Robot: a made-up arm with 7 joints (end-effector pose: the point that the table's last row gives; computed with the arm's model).
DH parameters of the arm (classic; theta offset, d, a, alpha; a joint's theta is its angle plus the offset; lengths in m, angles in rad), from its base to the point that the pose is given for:
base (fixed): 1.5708 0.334 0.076 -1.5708
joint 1: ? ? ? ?
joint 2: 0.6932 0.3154 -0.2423 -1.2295
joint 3: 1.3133 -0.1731 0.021 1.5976
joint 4: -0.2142 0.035 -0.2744 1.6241
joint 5: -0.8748 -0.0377 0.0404 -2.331
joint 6: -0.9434 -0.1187 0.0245 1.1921
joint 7: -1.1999 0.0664 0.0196 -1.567
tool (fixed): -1.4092 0.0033 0 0
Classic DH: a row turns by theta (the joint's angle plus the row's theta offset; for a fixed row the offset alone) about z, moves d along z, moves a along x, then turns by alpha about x.
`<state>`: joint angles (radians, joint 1 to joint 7).
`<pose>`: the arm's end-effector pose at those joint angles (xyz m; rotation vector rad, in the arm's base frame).
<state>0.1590 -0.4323 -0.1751 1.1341 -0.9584 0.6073 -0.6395</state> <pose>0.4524 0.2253 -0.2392 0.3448 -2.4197 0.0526</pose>
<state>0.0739 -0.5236 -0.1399 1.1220 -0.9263 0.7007 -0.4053</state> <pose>0.4507 0.2266 -0.2627 0.4718 -2.5408 0.3800</pose>
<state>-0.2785 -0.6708 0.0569 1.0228 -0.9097 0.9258 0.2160</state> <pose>0.4897 0.3550 -0.2483 -0.5737 2.7719 -1.0476</pose>
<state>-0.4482 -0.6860 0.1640 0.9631 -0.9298 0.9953 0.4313</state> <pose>0.5202 0.4379 -0.1923 -0.3365 2.5275 -1.0439</pose>
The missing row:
joint 1: -1.0177 -0.1245 -0.1799 2.9625
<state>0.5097 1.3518 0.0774 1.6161 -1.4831 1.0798 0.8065</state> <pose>0.2277 0.4020 0.5353 -0.0453 1.7327 0.6941</pose>
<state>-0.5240 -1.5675 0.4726 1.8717 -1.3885 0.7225 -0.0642</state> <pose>0.1554 0.1110 -0.3499 1.8186 -2.2646 0.5947</pose>
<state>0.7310 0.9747 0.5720 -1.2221 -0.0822 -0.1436 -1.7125</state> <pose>0.5795 -0.1455 0.1371 -1.4875 0.5835 -2.2415</pose>
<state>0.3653 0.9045 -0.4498 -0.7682 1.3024 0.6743 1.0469</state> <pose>0.6133 0.1516 0.1079 1.1038 -0.3675 0.2299</pose>
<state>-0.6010 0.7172 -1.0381 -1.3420 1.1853 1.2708 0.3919</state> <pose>0.5191 0.3032 0.1400 0.8081 -0.3759 0.3443</pose>
